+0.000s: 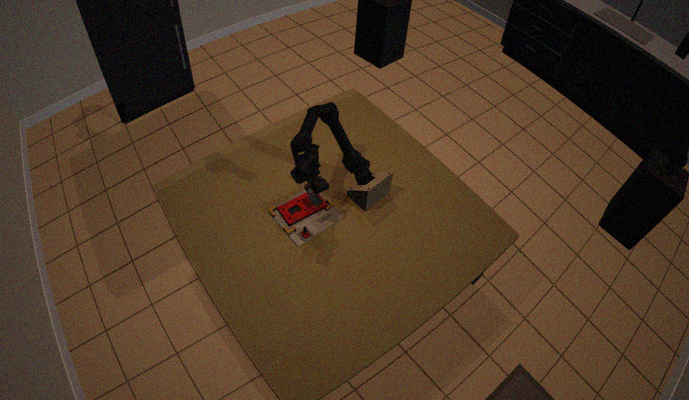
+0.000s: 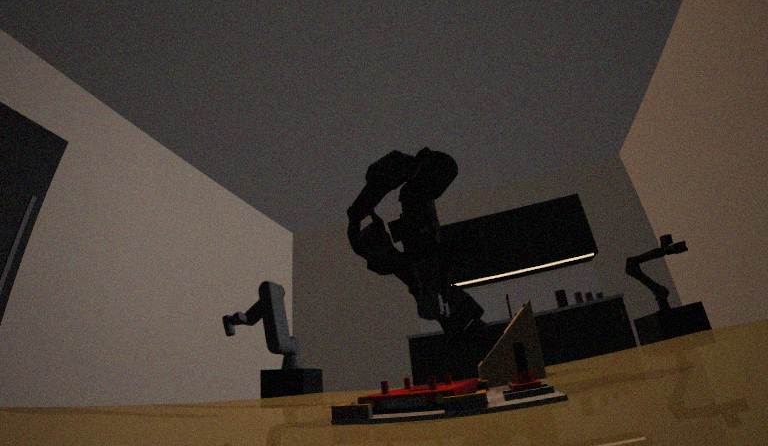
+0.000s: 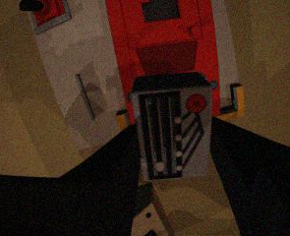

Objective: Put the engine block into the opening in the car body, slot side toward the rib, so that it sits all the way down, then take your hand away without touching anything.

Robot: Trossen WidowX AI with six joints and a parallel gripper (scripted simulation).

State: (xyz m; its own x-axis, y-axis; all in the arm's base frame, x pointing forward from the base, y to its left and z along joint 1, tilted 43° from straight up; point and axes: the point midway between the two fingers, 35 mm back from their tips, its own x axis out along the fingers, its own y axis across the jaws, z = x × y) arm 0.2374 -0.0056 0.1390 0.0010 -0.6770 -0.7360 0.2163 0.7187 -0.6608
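Right now my gripper tip is 130 mm above the grey baseplate and 60 mm short of it. Round my gripper tip: engine block: 10 mm below.
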